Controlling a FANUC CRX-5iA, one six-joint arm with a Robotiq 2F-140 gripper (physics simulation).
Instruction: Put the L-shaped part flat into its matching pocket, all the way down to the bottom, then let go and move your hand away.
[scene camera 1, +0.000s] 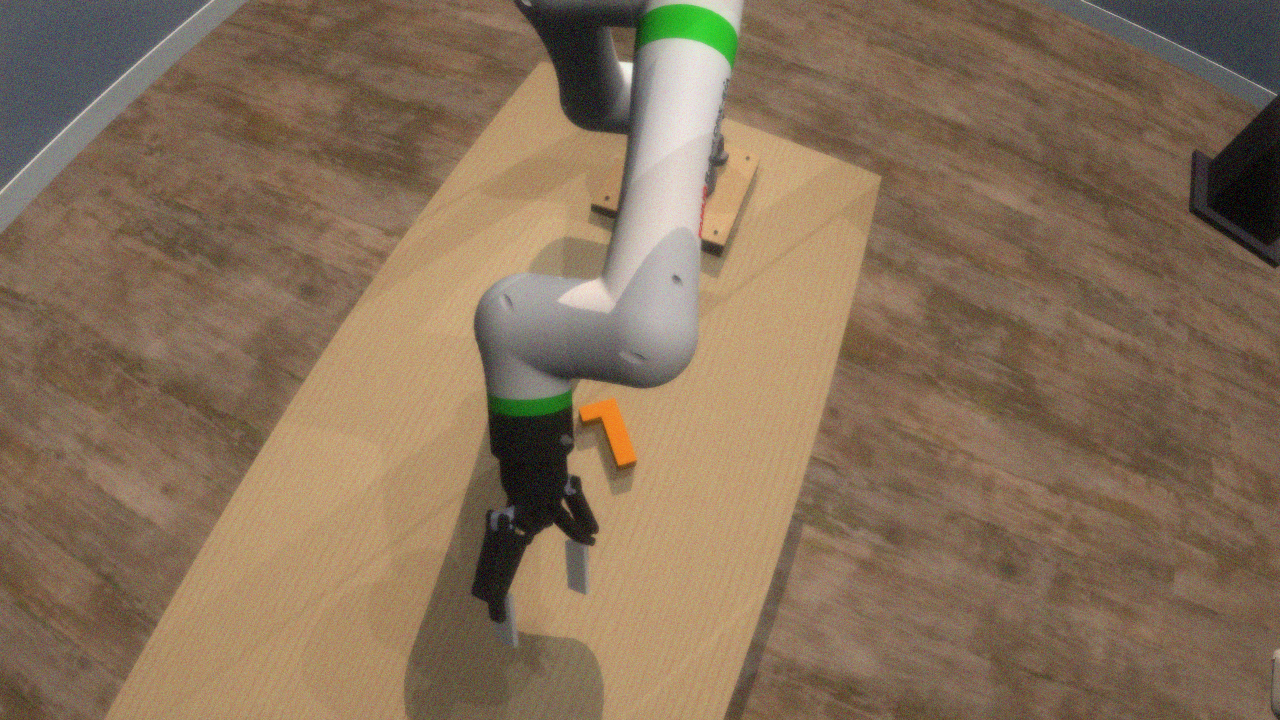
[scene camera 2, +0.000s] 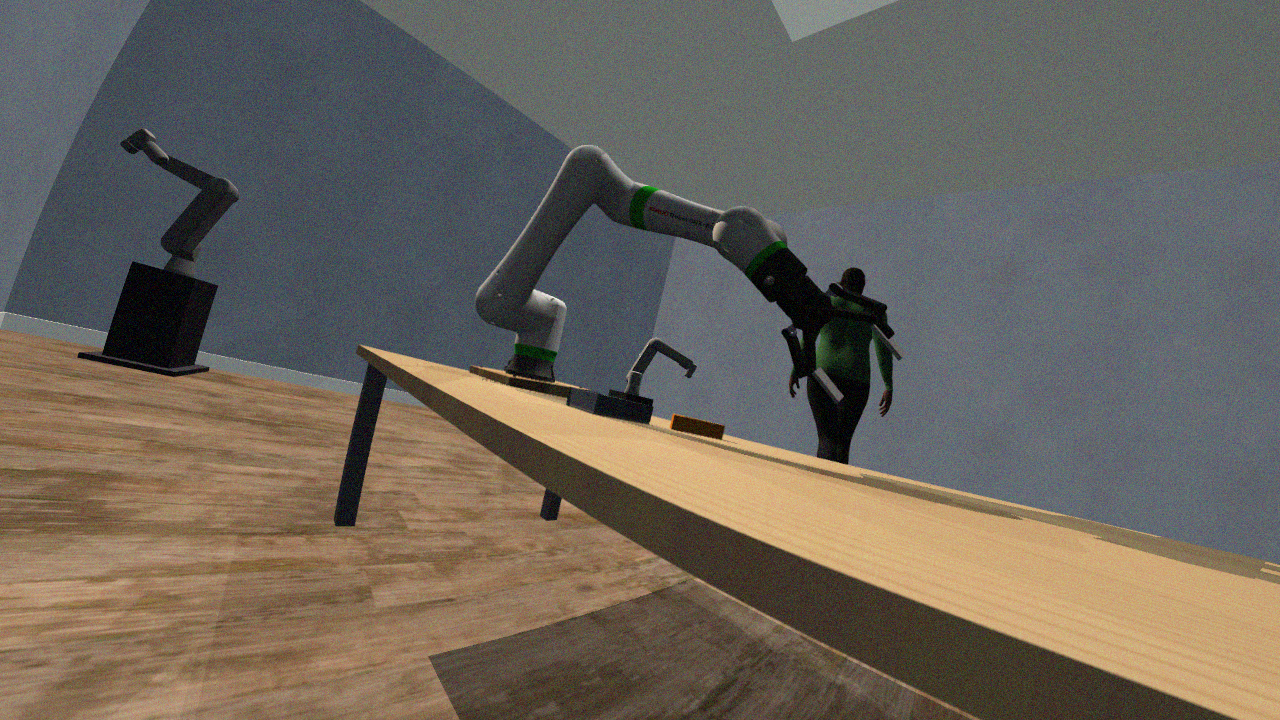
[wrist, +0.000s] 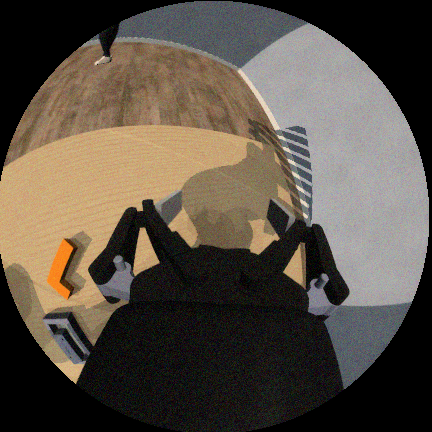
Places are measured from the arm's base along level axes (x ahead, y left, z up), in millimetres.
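Where they show: gripper, fingertip midpoint: (scene camera 1: 544, 614) (scene camera 2: 869, 379) (wrist: 224, 203); arm's base at its link origin: (scene camera 2: 530, 377).
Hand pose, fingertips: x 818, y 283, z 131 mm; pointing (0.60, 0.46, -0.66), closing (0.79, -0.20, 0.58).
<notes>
Things, the pixels of their centre, and the offset from my fingertips. Level surfaces: height alone.
- orange L-shaped part at the middle of its body: (scene camera 1: 607, 437) (scene camera 2: 697, 427) (wrist: 65, 268) dy -96, dx -290, dz -147 mm
- grey-blue block with the pocket, body centre: (scene camera 2: 610, 405) (wrist: 70, 339) dy -275, dx -353, dz -143 mm
- wooden table at its surface level: dz -162 mm
The orange L-shaped part (scene camera 1: 615, 436) (scene camera 2: 697, 427) (wrist: 60, 267) lies flat on the table, apart from the pocket block. The grey-blue block with the pocket (scene camera 2: 610, 405) (wrist: 67, 337) stands on the table beside the part, toward the robot's base; the arm hides it in scene camera 1. Part of the recess shows in the wrist view. My gripper (scene camera 1: 544, 601) (scene camera 2: 864, 373) (wrist: 224, 203) is open and empty. It hangs tilted, well above the table, off to one side of the part, on the side away from the base.
The wooden table (scene camera 1: 716, 402) (scene camera 2: 501, 420) carries the arm's base plate (scene camera 1: 738, 192) at its far end. A person in green (scene camera 2: 843, 349) stands behind the table. A second robot arm on a black pedestal (scene camera 2: 161, 315) stands at the left. A smaller arm (scene camera 2: 637, 367) shows in the background.
</notes>
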